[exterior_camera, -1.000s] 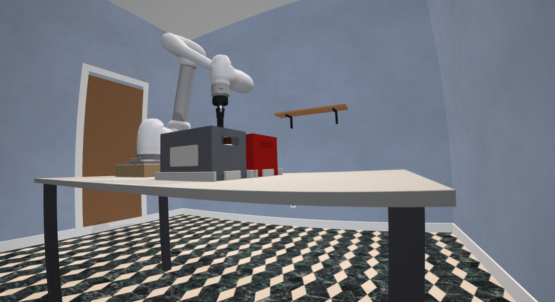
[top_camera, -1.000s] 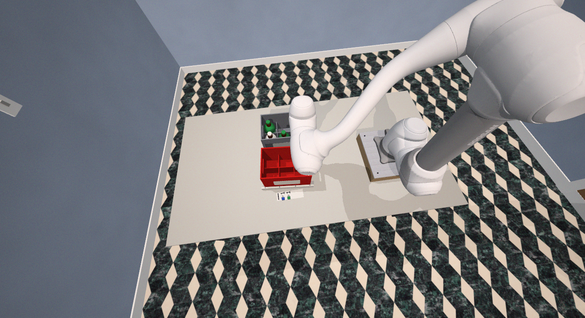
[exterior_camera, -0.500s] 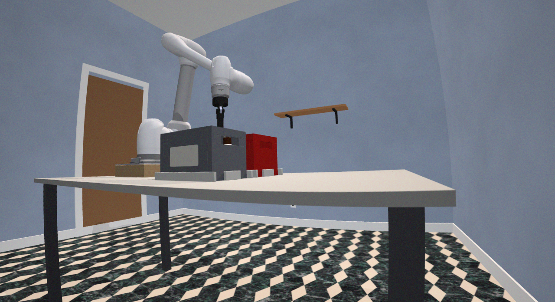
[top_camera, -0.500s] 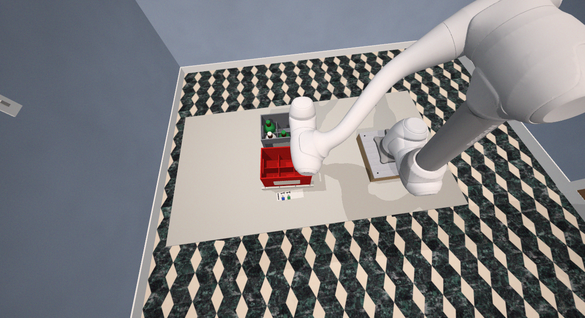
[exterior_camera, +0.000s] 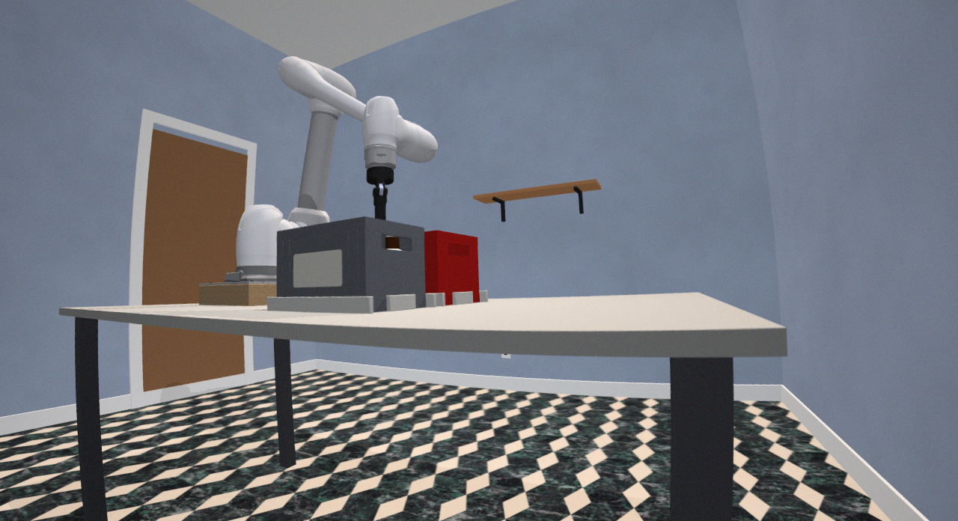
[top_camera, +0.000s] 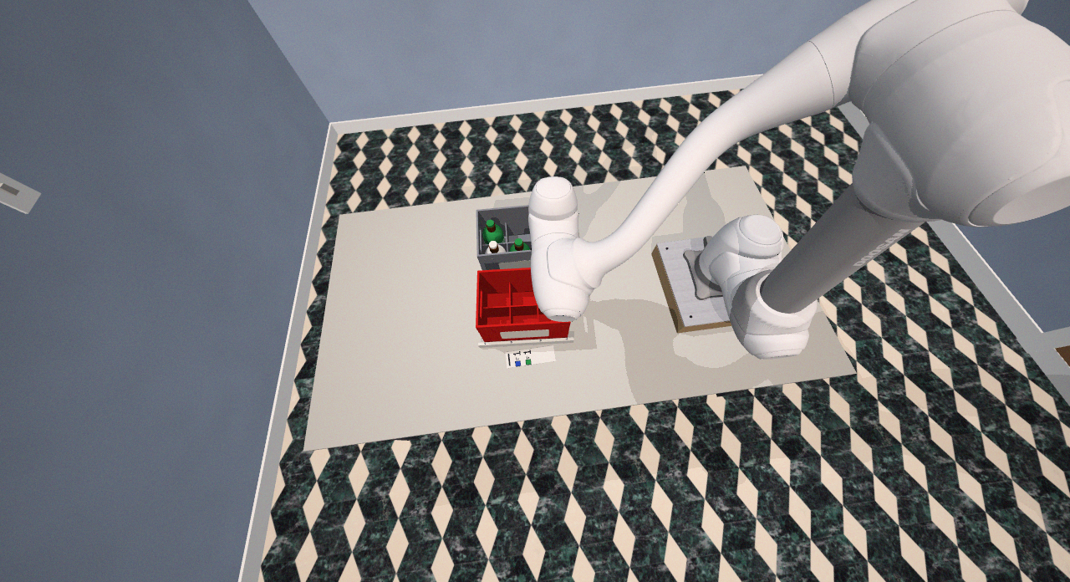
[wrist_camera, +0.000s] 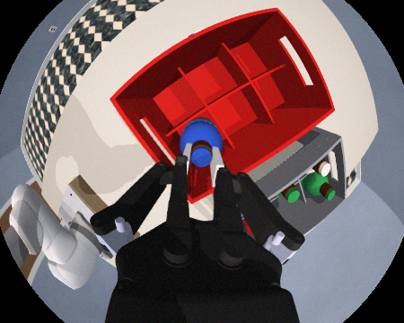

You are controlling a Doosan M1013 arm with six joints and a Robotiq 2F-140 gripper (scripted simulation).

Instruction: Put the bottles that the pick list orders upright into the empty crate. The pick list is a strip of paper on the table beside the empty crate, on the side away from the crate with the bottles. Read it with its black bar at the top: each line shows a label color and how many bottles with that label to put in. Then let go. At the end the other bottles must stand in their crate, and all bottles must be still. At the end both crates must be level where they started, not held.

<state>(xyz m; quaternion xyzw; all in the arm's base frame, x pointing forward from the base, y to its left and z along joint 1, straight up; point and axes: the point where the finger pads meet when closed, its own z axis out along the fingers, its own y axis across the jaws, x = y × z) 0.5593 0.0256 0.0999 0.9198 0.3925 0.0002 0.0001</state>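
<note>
Right now my hand is 80 mm above the blue-label bottle. Round my hand: white-label bottle 180 mm ahead, 150 mm to the right, 90 mm below; red crate 90 mm below, 90 mm ahead, 50 mm to the left; grey crate 200 mm to the right, 90 mm below, 90 mm ahead.
</note>
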